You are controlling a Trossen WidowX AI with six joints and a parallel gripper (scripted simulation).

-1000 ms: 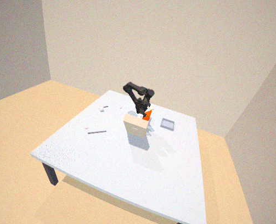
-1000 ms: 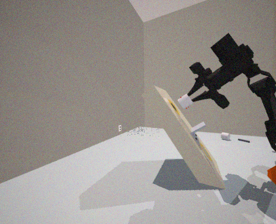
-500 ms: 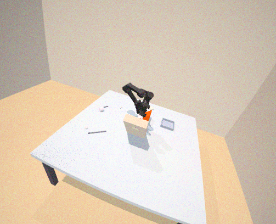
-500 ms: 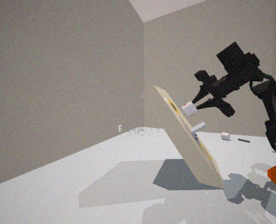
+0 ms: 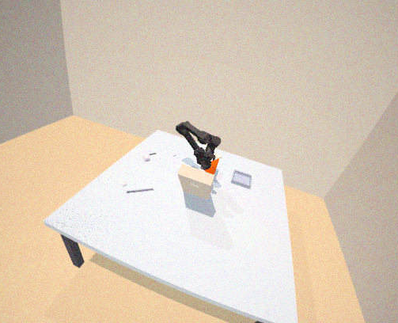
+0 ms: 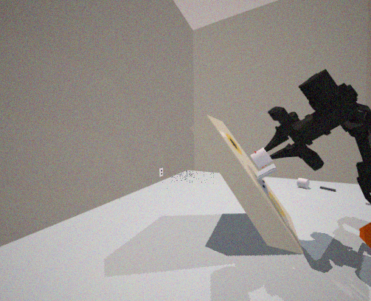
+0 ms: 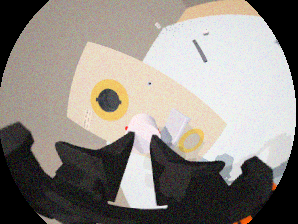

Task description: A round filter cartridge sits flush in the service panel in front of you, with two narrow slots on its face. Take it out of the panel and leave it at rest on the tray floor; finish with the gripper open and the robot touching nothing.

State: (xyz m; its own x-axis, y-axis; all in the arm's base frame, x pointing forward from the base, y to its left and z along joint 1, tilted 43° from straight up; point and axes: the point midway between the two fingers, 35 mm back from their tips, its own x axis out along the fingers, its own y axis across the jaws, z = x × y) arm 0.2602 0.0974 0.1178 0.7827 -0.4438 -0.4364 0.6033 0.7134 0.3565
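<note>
The round filter cartridge lies 1 cm ahead of my gripper tip and 1 cm below it. From my gripper tip the other things lie so: beige service panel: 5 cm ahead, 5 cm below; grey tray: 34 cm behind, 30 cm to the left, 20 cm below.
</note>
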